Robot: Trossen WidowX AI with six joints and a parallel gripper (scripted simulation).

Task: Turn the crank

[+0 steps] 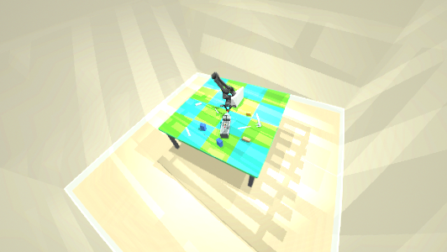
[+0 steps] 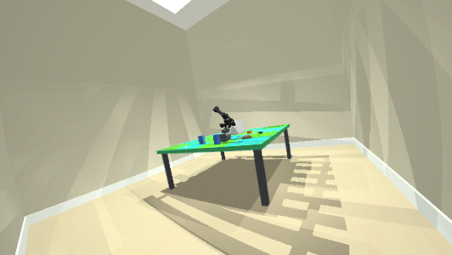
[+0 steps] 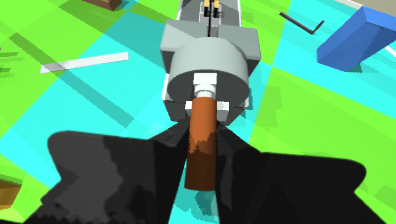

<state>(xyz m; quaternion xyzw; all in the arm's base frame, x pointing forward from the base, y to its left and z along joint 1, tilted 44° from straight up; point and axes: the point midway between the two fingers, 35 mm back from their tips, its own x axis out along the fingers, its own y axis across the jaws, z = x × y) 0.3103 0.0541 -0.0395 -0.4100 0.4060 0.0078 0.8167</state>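
Right now the red pointer is 190 mm ahead of my gripper tip, 70 mm to the left of it and 10 mm below it. Round my gripper tip: orange piece 170 mm behind, 200 mm to the left, 80 mm below; crank handle 20 mm behind, 10 mm to the right, 20 mm above; black L-shaped key 340 mm ahead, 110 mm to the right, 80 mm below.
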